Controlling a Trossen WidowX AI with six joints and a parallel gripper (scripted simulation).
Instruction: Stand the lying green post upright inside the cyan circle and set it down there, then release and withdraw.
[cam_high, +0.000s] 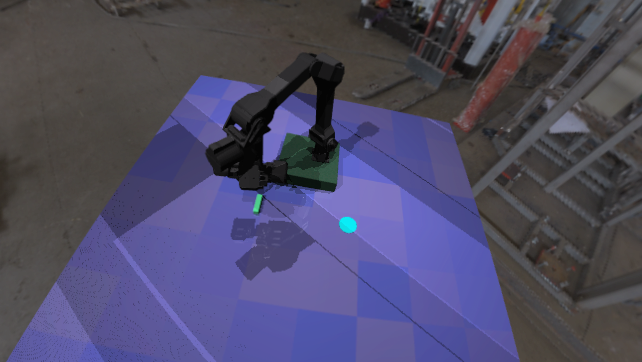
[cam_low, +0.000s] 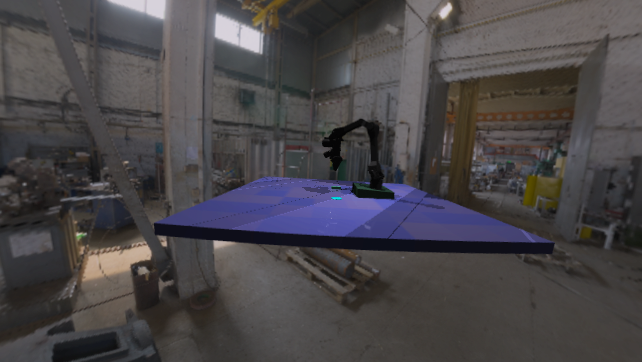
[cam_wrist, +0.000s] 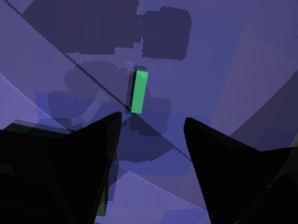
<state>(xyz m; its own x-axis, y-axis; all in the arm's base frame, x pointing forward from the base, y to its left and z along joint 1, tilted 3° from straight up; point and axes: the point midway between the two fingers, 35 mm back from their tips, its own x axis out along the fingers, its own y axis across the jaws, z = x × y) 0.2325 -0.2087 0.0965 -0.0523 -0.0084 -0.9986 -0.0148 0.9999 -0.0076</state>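
Now: the green post 12 cm below my gripper tip, 1 cm to the left of it and 1 cm behind it. The rest, counted from my gripper tip: cyan circle 31 cm to the left, 13 cm below, 3 cm ahead.
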